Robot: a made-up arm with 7 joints.
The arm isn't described. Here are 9 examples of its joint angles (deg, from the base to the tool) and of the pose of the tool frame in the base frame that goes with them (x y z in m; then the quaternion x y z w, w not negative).
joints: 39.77 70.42 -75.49 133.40 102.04 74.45 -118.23
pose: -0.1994 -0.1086 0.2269 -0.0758 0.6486 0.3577 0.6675
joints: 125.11 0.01 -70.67 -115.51 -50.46 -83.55 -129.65
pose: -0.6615 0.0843 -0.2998 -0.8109 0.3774 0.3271 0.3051
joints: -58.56 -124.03 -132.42 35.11 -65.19 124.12 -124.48
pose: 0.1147 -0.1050 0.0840 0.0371 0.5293 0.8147 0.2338
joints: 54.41 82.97 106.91 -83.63 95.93 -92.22 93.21
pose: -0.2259 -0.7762 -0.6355 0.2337 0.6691 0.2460 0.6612
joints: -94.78 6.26 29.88 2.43 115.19 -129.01 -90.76
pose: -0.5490 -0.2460 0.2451 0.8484 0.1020 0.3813 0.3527
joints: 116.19 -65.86 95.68 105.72 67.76 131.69 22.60
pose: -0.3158 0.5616 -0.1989 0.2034 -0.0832 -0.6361 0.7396
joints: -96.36 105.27 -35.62 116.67 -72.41 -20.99 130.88
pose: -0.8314 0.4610 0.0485 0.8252 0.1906 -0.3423 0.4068
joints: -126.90 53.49 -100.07 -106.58 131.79 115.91 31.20
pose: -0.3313 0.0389 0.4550 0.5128 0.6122 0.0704 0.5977
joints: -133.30 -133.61 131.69 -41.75 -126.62 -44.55 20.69
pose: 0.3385 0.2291 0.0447 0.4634 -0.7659 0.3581 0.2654
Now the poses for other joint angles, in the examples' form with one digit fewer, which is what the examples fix.
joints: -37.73 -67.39 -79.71 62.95 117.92 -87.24 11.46
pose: -0.473 0.022 0.296 -0.462 0.693 -0.351 0.428
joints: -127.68 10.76 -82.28 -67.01 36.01 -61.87 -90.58
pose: -0.213 -0.471 0.042 -0.525 -0.024 -0.850 0.011
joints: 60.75 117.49 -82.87 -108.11 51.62 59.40 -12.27
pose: -0.209 0.119 -0.424 0.160 -0.300 -0.310 0.888
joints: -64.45 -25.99 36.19 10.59 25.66 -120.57 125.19
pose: -0.717 -0.171 0.396 -0.555 -0.590 0.547 0.211
